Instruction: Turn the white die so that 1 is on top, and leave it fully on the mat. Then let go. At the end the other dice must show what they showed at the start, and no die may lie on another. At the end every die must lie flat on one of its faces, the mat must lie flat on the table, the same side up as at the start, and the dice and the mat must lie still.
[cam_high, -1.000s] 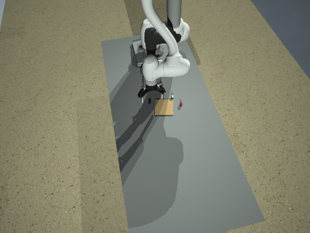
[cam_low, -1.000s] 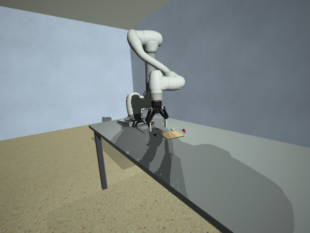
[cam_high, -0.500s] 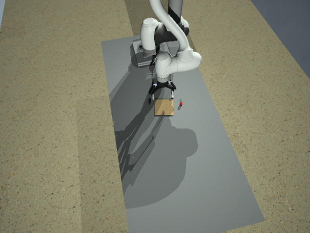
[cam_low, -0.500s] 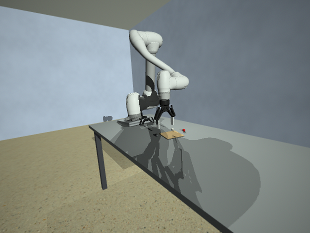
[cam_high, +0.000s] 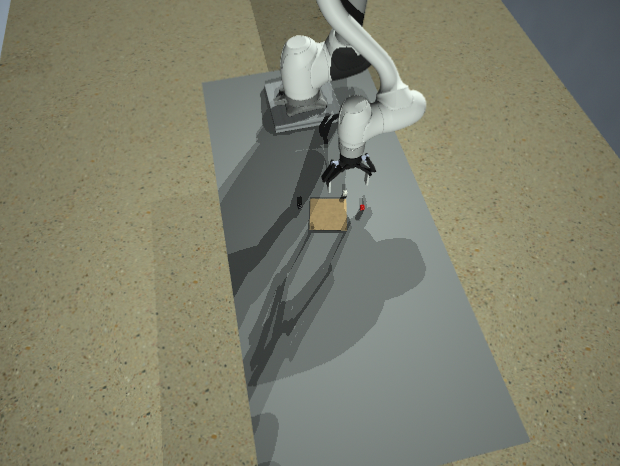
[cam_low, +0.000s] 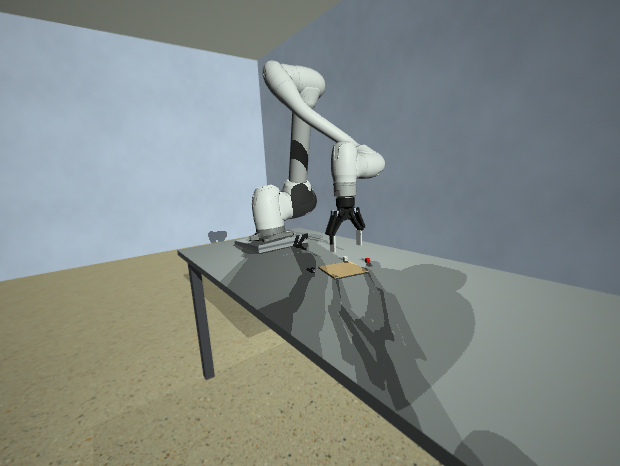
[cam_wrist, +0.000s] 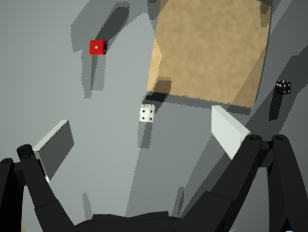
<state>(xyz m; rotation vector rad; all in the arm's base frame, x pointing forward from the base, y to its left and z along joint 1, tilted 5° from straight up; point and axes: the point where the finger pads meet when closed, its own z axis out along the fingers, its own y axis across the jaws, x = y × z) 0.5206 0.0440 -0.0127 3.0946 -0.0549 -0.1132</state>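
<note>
My gripper is now 50 mm above the white die and 10 mm to the left of it. Also, from my hand: black die 190 mm to the right, 50 mm below, 10 mm ahead; then tan mat 100 mm to the right, 70 mm ahead, 60 mm below; then red die 80 mm ahead, 50 mm below, 40 mm to the left.
</note>
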